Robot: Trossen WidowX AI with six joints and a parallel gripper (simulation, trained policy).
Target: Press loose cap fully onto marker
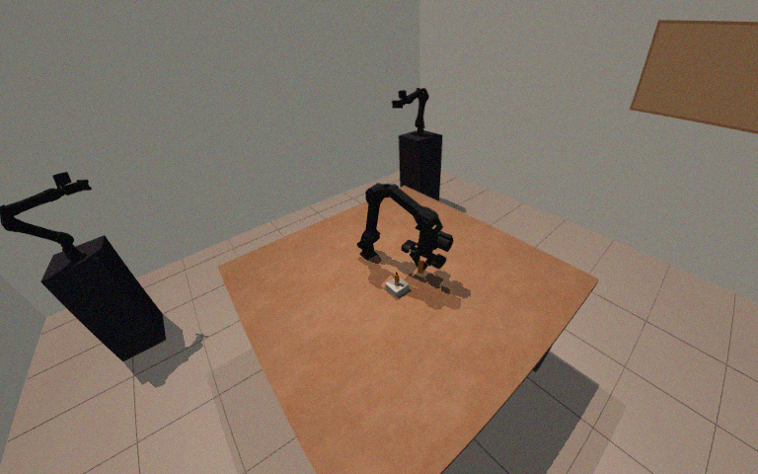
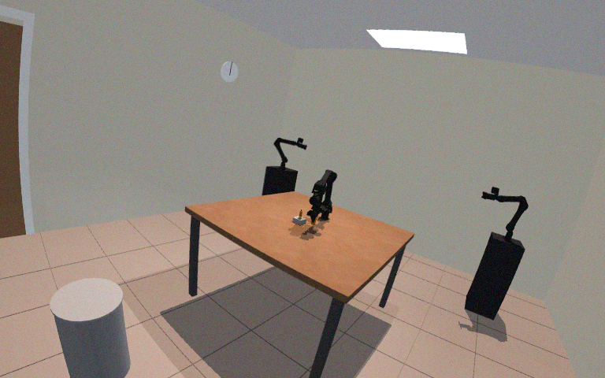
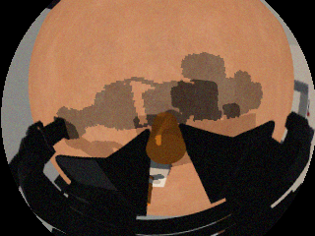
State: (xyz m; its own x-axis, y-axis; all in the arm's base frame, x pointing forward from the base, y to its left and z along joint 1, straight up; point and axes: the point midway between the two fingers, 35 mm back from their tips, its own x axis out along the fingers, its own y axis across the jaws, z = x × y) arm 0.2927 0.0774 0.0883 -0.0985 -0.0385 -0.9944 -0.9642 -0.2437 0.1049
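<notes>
Right now the orange marker is 10 mm behind my gripper tip, 130 mm to the right of it and 20 mm above it. Also, from my gripper tip: orange cap 10 mm above; white holder block 10 mm behind, 130 mm to the right, 40 mm below.
</notes>
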